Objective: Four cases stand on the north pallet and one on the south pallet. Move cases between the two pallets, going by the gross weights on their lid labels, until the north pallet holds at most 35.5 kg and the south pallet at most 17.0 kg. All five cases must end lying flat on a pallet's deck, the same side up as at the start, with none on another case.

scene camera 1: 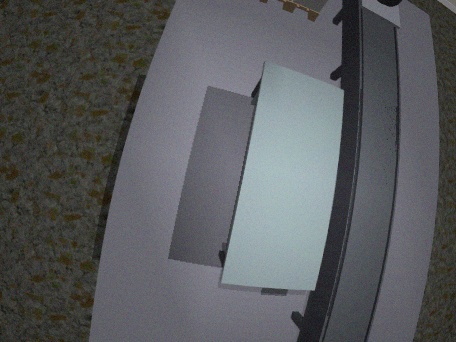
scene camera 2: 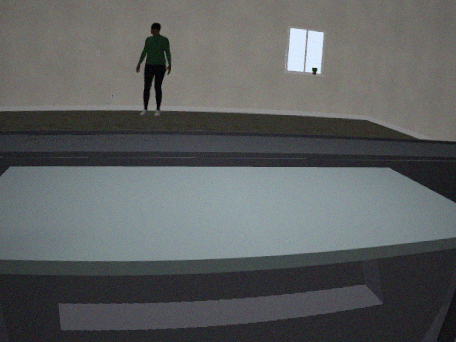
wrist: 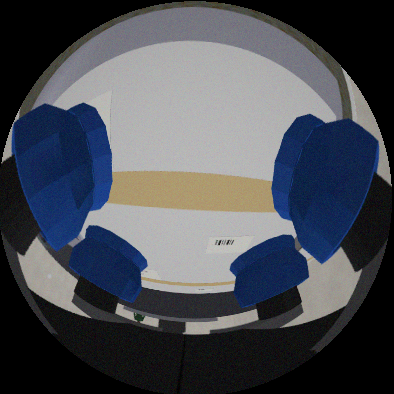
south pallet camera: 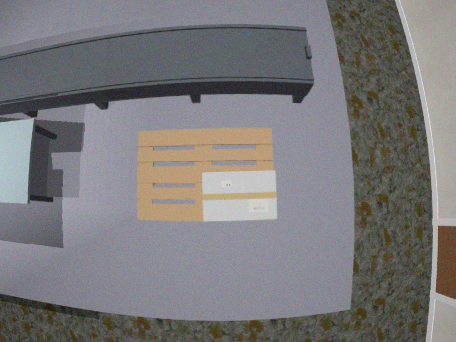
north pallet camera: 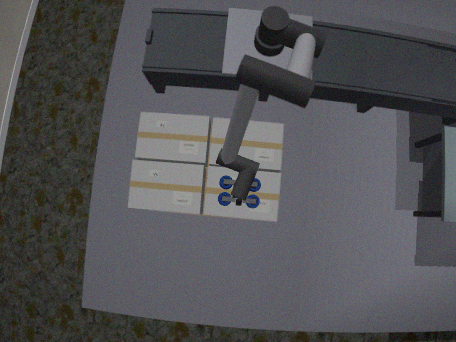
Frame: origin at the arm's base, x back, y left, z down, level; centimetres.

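Where they show: hand, tool point: (wrist: 188, 231); arm's base, link origin: (north pallet camera: 269, 43).
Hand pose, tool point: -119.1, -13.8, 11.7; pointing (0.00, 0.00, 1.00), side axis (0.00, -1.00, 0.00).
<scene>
Each offset is from my tool point to the top centre of the thing, as dx, dy, dz. "spot": to the spot under its first point. Level surfaces: height alone.
Four white taped cases stand two by two on the north pallet {spot: +18.5, +33.0, +37.5} (scene camera 1: 289, 6): back left (north pallet camera: 155, 147), back right (north pallet camera: 255, 131), front left (north pallet camera: 150, 197) and front right (north pallet camera: 270, 182) (wrist: 192, 110). My suction head (north pallet camera: 239, 192) (wrist: 192, 200) is low over the front right case's lid, cups pointing down, with a small gap and no case lifted; it is open. In the wrist view a cup largely covers that case's weight label {-8.8, +17.1, +5.1} (wrist: 106, 102), which cannot be read. A fifth case (south pallet camera: 225, 210) lies flat on the south pallet (south pallet camera: 205, 136), at its front right. The other labels are too small to read.
The floor rail (north pallet camera: 185, 42) (south pallet camera: 200, 52) runs behind both pallets, with the arm's carriage (north pallet camera: 240, 30) at the north end. A pale glass-topped table {dz -7.7} (scene camera 1: 290, 180) (scene camera 2: 225, 215) stands between the pallets. A person in green (scene camera 2: 156, 50) stands by the far wall.
</scene>
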